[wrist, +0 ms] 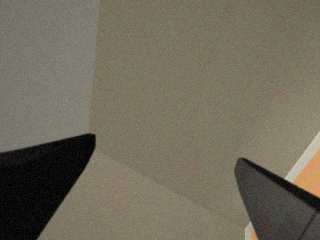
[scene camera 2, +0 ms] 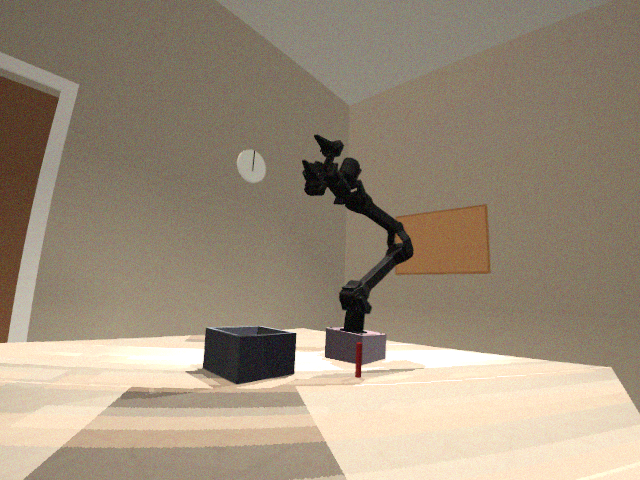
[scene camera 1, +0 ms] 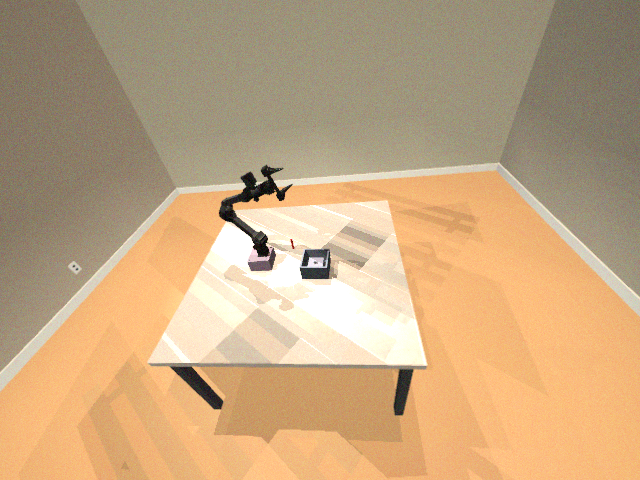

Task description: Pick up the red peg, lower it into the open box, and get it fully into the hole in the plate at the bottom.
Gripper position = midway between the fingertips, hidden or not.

In view: my gripper [scene camera 2: 309, 147].
My gripper shows as well in the wrist view [wrist: 166, 153].
